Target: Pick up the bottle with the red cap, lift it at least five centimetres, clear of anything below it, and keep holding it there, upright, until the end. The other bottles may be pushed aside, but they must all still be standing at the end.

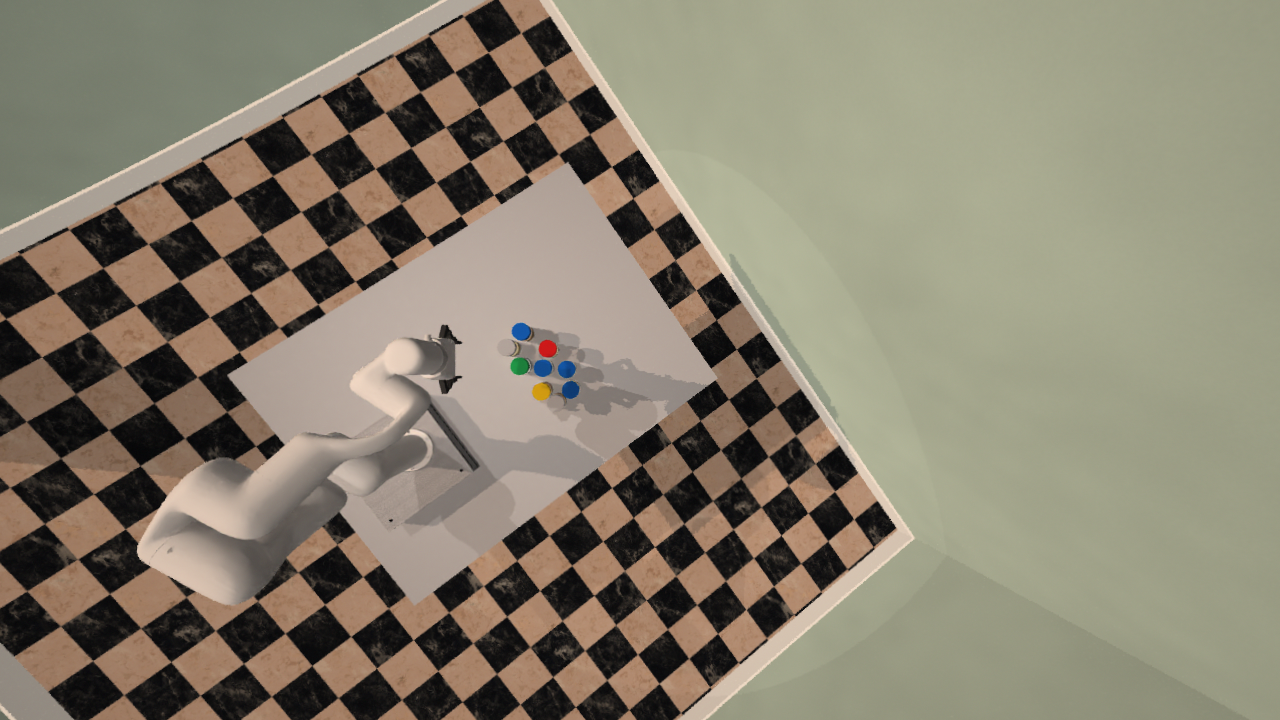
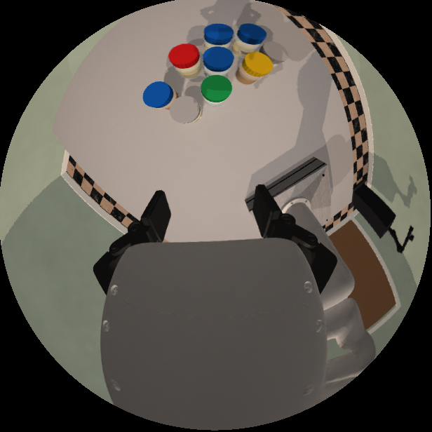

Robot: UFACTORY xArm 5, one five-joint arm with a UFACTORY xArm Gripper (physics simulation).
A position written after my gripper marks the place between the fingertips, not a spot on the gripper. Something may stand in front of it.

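I can see a red-capped bottle [image 2: 185, 58]. My own gripper [image 1: 456, 360] is visible to me too, and image 2 gives me another sight of that gripper [image 2: 210, 199].
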